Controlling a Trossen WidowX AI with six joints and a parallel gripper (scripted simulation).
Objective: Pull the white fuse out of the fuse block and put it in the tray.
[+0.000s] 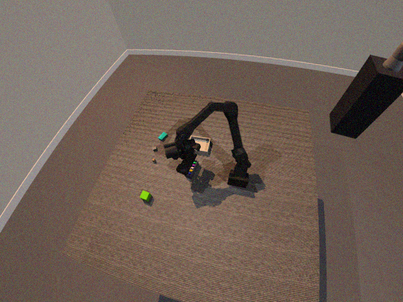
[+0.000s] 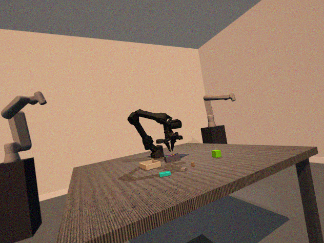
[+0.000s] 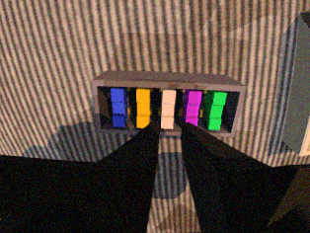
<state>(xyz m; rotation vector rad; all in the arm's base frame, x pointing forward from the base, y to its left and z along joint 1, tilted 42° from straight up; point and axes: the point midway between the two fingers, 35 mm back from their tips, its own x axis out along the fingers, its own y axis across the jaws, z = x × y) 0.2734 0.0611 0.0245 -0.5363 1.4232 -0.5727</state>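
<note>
Now: the white fuse 4 cm below my gripper tip. From my gripper tip the other things lie so: magenta fuse 4 cm below, 2 cm to the right; then blue fuse 4 cm to the left, 4 cm below; then green fuse 4 cm to the right, 4 cm below.
</note>
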